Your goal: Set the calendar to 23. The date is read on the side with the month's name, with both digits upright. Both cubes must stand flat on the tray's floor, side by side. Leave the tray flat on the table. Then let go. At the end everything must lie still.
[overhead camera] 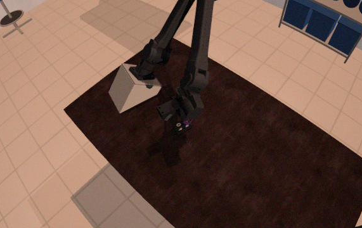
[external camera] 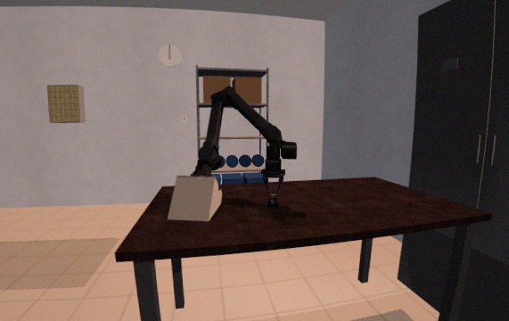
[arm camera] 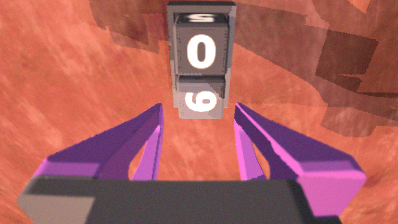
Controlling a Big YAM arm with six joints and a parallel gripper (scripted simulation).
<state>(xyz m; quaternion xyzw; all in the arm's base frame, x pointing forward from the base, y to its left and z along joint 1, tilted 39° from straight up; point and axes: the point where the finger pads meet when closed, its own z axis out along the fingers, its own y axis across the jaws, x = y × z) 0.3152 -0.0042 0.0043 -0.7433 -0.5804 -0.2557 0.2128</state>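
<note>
Now: hand 50 mm above the dark tray, 20 mm to the left of it and 10 mm past it.
</note>
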